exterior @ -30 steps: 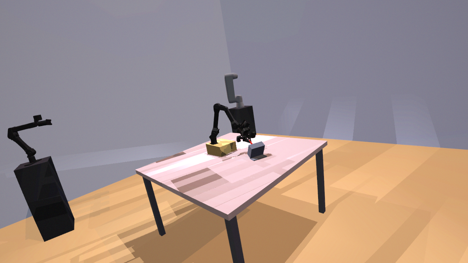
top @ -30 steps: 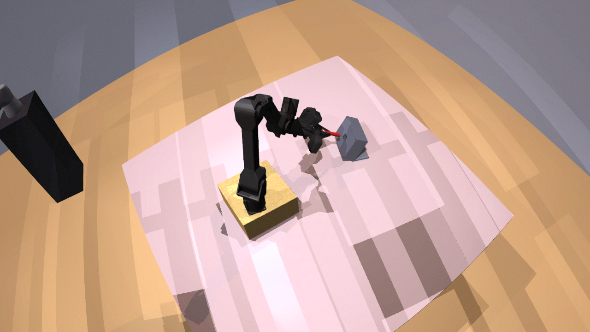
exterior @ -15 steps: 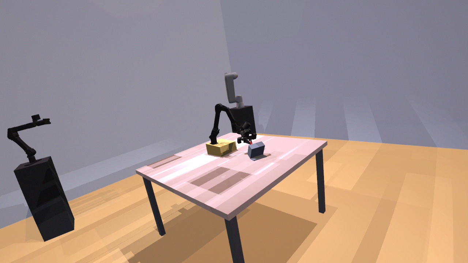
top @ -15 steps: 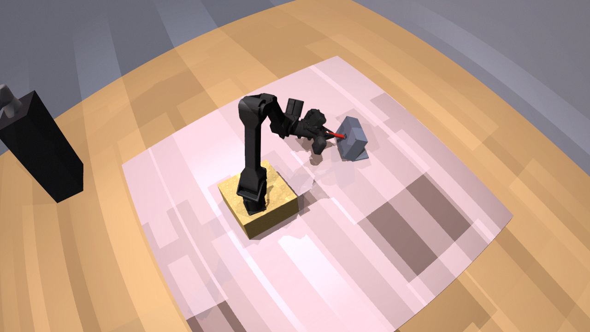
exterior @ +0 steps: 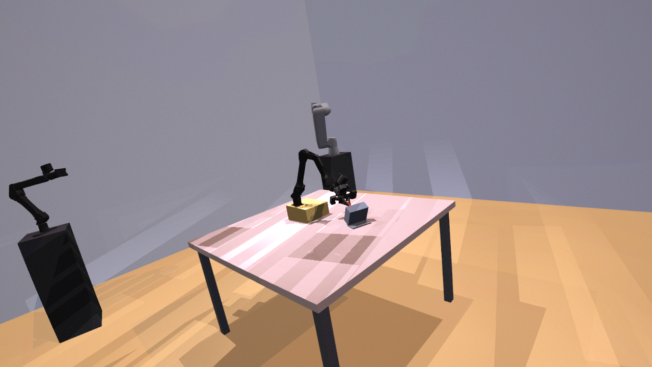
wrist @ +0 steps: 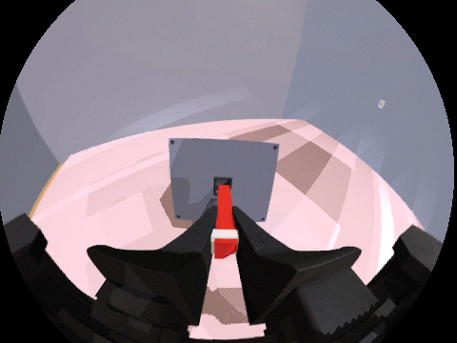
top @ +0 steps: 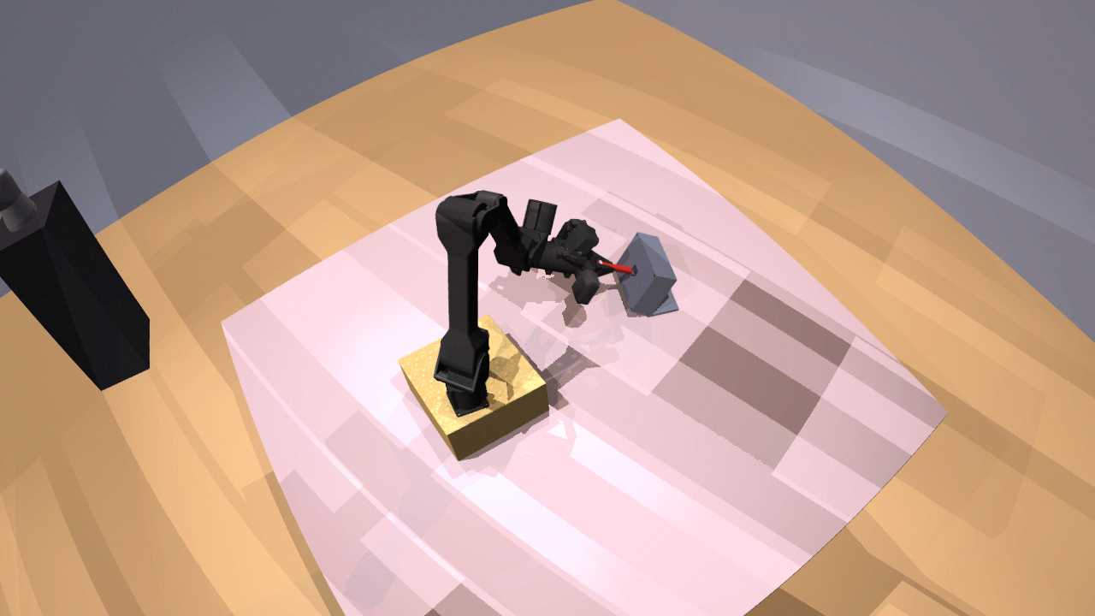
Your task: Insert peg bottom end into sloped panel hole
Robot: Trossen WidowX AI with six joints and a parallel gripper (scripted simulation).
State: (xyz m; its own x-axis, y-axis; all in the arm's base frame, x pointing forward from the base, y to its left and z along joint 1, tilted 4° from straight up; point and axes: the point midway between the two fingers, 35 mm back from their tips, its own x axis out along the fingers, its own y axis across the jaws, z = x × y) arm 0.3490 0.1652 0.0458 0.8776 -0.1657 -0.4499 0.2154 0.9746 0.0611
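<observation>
Right now the grey sloped panel is 7 cm ahead of my gripper tip, 1 cm to the right of it and 4 cm below it. From my gripper tip the other things lie so: red peg: 1 cm behind, 1 cm above.
</observation>
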